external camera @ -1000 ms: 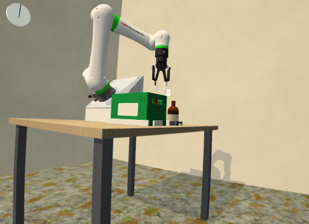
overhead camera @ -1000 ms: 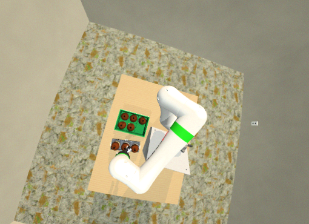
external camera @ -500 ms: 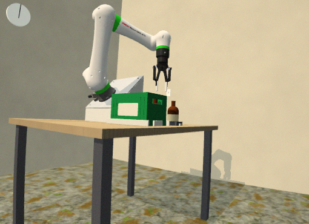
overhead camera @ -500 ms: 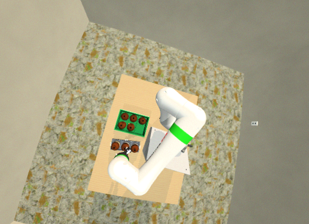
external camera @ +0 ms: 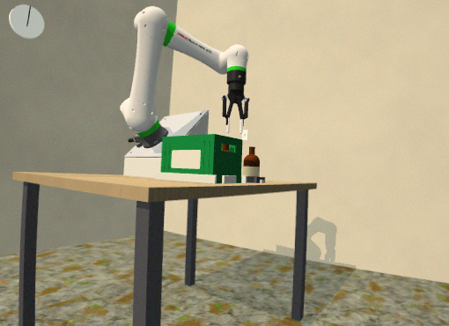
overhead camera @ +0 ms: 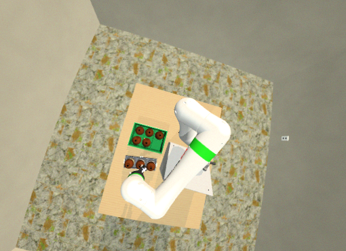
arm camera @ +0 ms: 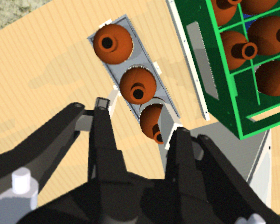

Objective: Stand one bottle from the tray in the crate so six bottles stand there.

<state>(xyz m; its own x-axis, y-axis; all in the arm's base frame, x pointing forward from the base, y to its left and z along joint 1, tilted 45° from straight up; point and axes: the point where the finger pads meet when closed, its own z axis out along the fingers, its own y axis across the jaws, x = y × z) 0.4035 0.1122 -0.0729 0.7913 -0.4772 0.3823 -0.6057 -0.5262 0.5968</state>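
Right now my hand is 17 cm above the brown bottle. Also, from my hand: grey tray 24 cm below; green crate 23 cm to the right, 17 cm below.
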